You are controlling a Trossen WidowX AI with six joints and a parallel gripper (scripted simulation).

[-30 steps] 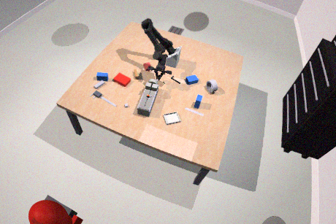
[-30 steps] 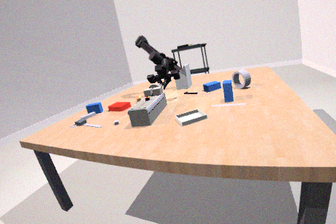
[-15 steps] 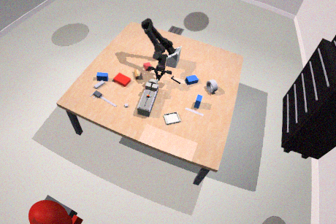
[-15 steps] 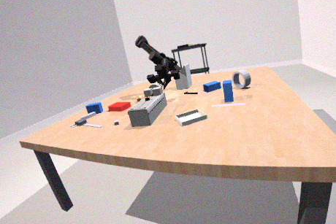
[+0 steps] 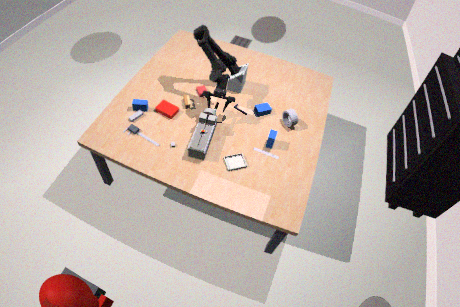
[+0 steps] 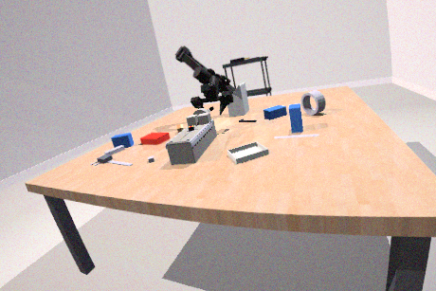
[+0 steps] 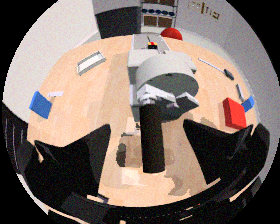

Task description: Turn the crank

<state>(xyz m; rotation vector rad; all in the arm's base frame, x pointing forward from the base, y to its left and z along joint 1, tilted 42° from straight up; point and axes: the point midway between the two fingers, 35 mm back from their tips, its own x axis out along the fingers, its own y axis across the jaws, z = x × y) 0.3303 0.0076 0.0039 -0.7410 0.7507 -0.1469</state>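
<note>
The dark crank handle is 3 cm above my gripper tip and 2 cm behind it. From my gripper tip the other things lie so: red block (29 cm to the right, 7 cm below, 5 cm ahead); white tray (23 cm ahead, 21 cm to the left, 8 cm below); red pointer (17 cm ahead).
</note>
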